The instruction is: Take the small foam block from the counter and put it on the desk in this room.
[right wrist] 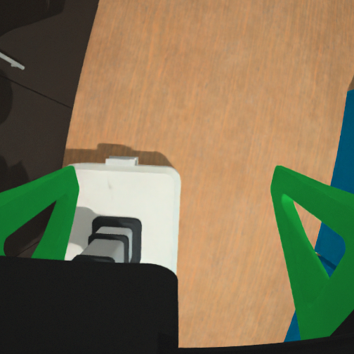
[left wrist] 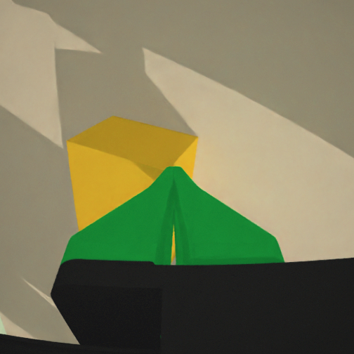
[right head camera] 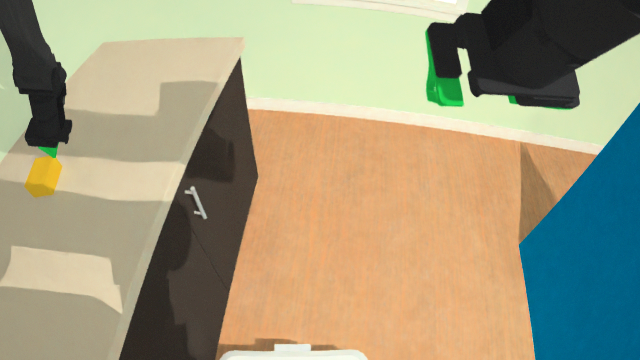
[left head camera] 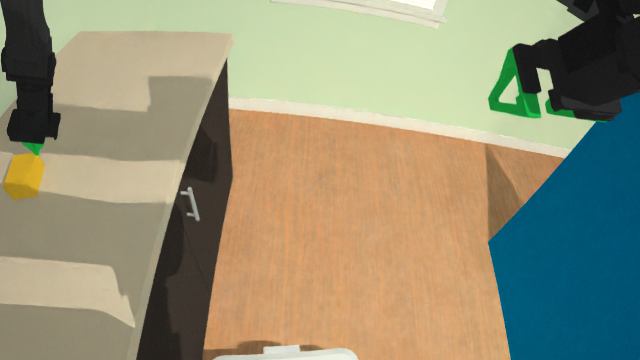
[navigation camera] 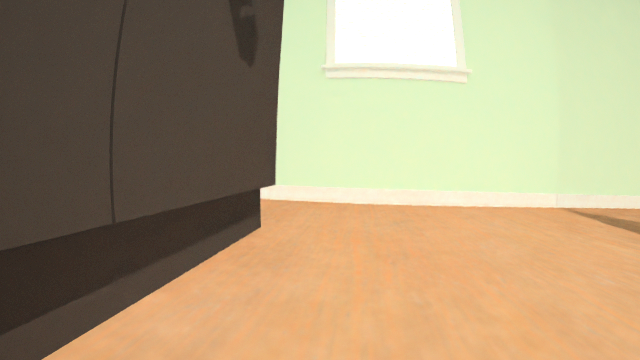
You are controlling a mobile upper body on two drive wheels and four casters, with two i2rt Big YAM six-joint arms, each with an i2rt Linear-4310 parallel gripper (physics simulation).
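Frame: origin at the left arm's base, x right, y up, z back, level; centimetres.
Seen in the pictures: left gripper, between the fingertips: (right head camera: 54, 156) (left head camera: 37, 153); right gripper, between the fingertips: (right head camera: 471, 95) (left head camera: 520, 106).
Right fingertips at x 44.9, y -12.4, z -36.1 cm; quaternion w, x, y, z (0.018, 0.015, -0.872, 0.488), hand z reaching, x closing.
Offsets run from my right fingertips to a thing's top centre. "spot": to the spot under its first point. Level surfaces: height alone.
The yellow foam block @[dy -33.1, dx -81.8, dz -19.9 cm] (left head camera: 24, 176) (right head camera: 43, 176) (left wrist: 112, 172) stands on the beige counter @[dy -37.6 cm] (left head camera: 150, 52) (right head camera: 170, 57) (left wrist: 280, 185) near the left edge of both head views. My left gripper (left head camera: 35, 150) (right head camera: 51, 152) (left wrist: 173, 177) is shut with its fingertips together and nothing between them. In the left wrist view the fingers cover the lower right part of the block; whether they touch it I cannot tell. My right gripper (right wrist: 174, 176) is open and empty, high at the right in both head views, away from the counter. A blue surface (left head camera: 570, 240) (right head camera: 590, 240), perhaps the desk, is at the right.
The dark cabinet (left head camera: 220, 130) (right head camera: 242, 130) (navigation camera: 195, 100) with a silver handle @[spot: dy -53.9, dx -44.1, dz -24.6 cm] (left head camera: 194, 204) (right head camera: 198, 202) is under the counter. Wood floor @[dy -128.6 cm] (left head camera: 350, 225) (navigation camera: 375, 275) lies between cabinet and blue surface. The white robot base (right wrist: 150, 195) shows below. A green wall (navigation camera: 400, 135) stands behind.
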